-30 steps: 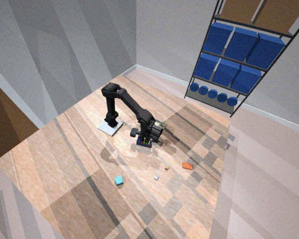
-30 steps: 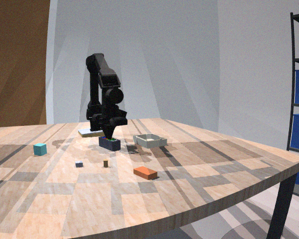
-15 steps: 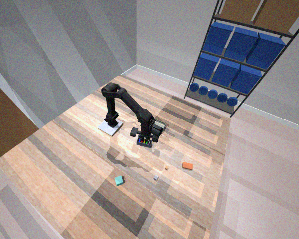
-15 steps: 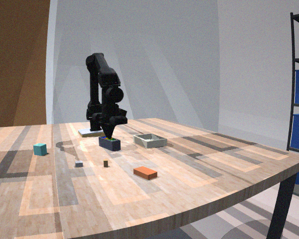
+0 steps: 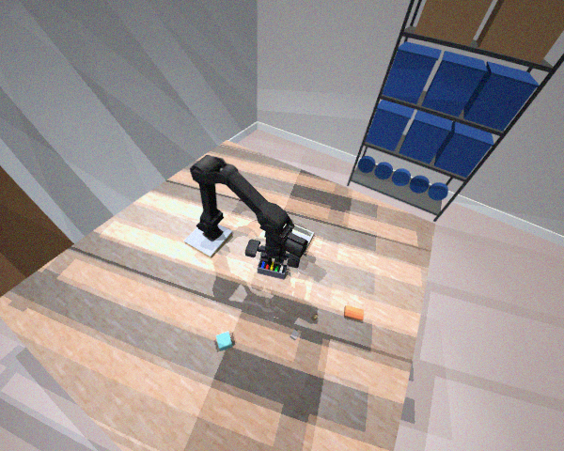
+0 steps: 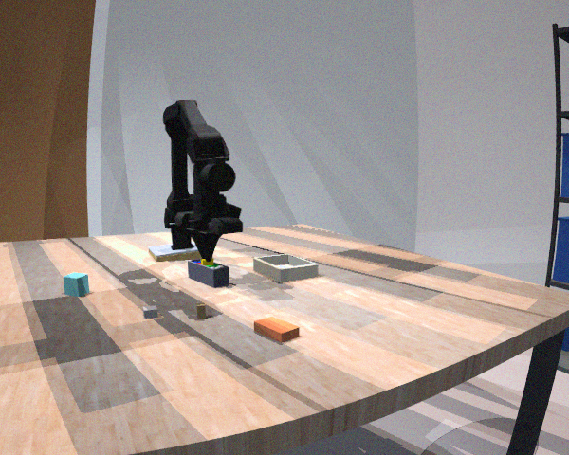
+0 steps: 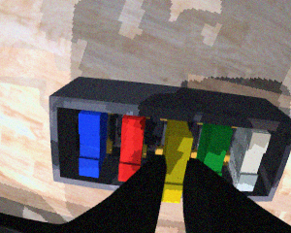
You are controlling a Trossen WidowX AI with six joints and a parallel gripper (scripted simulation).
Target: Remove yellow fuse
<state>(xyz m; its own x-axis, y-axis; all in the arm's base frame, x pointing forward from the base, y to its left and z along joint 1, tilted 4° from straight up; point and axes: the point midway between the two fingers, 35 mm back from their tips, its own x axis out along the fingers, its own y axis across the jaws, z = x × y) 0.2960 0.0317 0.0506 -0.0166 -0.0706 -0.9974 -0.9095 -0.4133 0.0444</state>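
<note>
Right now my gripper tip is 3 cm past the tray, 19 cm to the right of it and 4 cm above it. The rest, counted from my gripper tip: yellow fuse: 1 cm below; then grey block: 21 cm ahead, 14 cm to the right, 4 cm below; then tan block: 22 cm ahead, 5 cm to the right, 3 cm below.
</note>
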